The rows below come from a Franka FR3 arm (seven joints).
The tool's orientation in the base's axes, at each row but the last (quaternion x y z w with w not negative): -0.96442 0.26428 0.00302 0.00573; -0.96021 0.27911 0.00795 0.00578; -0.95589 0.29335 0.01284 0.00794; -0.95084 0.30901 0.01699 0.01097; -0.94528 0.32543 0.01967 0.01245; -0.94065 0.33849 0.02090 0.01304; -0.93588 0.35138 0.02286 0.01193; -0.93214 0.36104 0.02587 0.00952; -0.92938 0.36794 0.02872 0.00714; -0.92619 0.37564 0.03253 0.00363; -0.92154 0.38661 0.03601 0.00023
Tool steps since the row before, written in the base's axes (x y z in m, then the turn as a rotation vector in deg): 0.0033 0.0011 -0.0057 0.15 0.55 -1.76; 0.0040 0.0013 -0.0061 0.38 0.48 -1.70; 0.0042 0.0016 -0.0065 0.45 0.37 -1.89; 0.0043 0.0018 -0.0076 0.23 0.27 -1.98; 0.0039 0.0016 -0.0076 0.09 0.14 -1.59; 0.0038 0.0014 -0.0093 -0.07 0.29 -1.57; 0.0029 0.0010 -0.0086 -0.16 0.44 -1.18; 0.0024 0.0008 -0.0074 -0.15 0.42 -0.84; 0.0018 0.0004 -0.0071 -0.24 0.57 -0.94; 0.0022 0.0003 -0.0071 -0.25 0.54 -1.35; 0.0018 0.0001 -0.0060 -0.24 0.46 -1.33
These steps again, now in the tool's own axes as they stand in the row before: 0.0023 -0.0026 0.0057 -0.14 -0.53 1.77; 0.0028 -0.0032 0.0061 0.09 -0.60 1.70; 0.0028 -0.0036 0.0064 0.22 -0.54 1.89; 0.0027 -0.0039 0.0075 0.10 -0.33 1.98; 0.0024 -0.0036 0.0075 0.06 -0.15 1.59; 0.0025 -0.0034 0.0092 -0.16 -0.16 1.58; 0.0020 -0.0026 0.0085 -0.35 -0.22 1.20; 0.0016 -0.0022 0.0073 -0.35 -0.21 0.86; 0.0015 -0.0016 0.0070 -0.51 -0.26 0.97; 0.0018 -0.0019 0.0070 -0.47 -0.24 1.38; 0.0016 -0.0015 0.0059 -0.41 -0.19 1.36
